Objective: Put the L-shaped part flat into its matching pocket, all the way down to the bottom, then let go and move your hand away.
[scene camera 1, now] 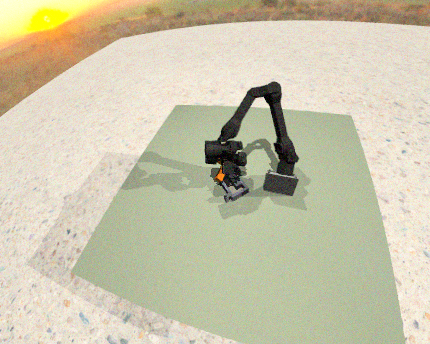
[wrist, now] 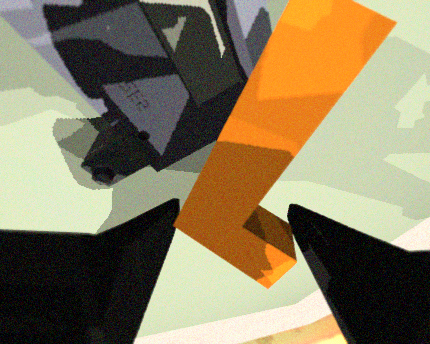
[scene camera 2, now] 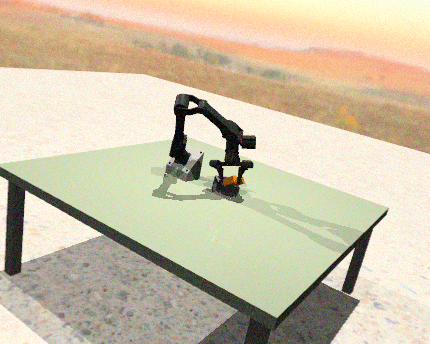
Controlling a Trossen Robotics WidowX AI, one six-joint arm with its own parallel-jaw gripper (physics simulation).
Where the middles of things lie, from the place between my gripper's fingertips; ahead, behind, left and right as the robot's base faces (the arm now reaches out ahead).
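The orange L-shaped part (wrist: pixel 310 60) sits 10 mm above my hand, and it's 40 mm to the left of it too.
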